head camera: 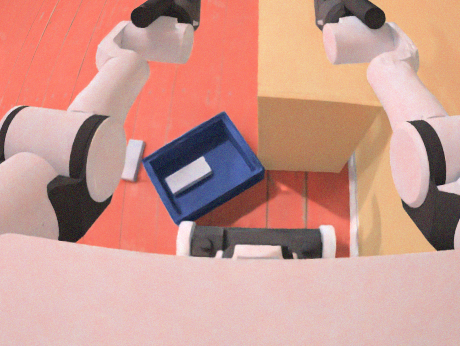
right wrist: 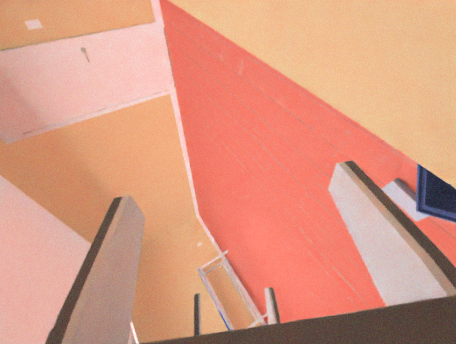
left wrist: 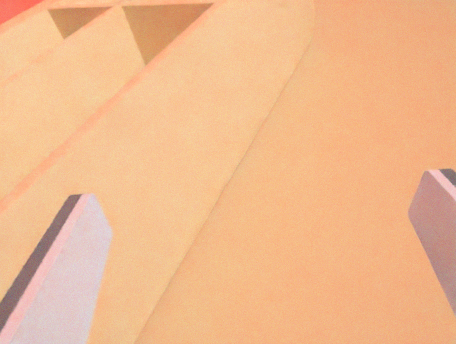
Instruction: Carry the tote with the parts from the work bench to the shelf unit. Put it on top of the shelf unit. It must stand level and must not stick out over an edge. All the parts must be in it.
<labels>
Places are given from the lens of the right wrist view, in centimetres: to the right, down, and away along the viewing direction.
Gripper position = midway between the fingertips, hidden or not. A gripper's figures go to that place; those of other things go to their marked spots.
my right gripper [right wrist: 234, 191]: 0, 1, 11
tan wooden shelf unit [right wrist: 382, 71]: 22, -14, 30
white door [right wrist: 57, 83]: -187, -97, 232
The marked spots on the white door and the tan wooden shelf unit are 302 cm apart.
</labels>
